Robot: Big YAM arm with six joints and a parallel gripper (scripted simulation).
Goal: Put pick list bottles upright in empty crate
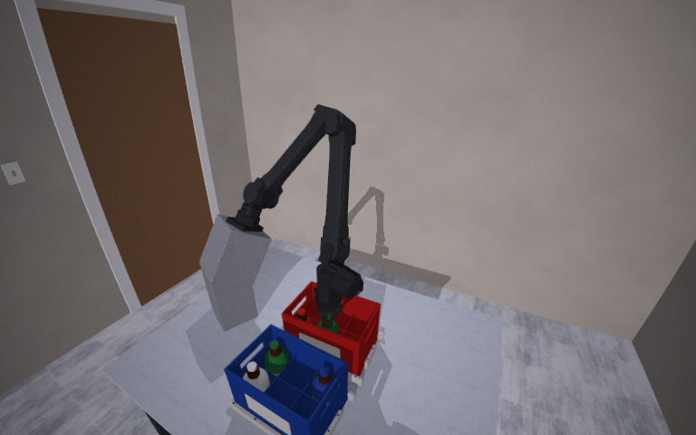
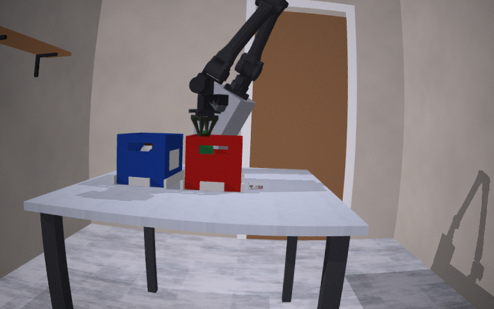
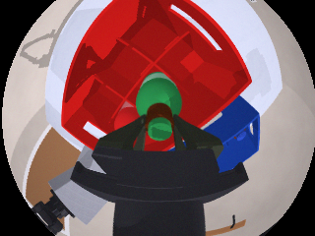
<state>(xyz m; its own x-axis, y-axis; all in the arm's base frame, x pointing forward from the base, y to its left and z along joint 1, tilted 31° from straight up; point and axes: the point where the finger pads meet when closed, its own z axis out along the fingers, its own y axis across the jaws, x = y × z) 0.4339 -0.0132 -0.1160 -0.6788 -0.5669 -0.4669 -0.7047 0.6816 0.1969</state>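
Now: the red crate 1 cm behind my hand, 5 cm to the left of it and 9 cm below it. Also, from my hand: blue crate 20 cm to the right, 9 cm below; red-label bottle 10 cm behind, 1 cm to the right, 9 cm below; blue bottle 9 cm ahead, 15 cm to the right, 9 cm below.
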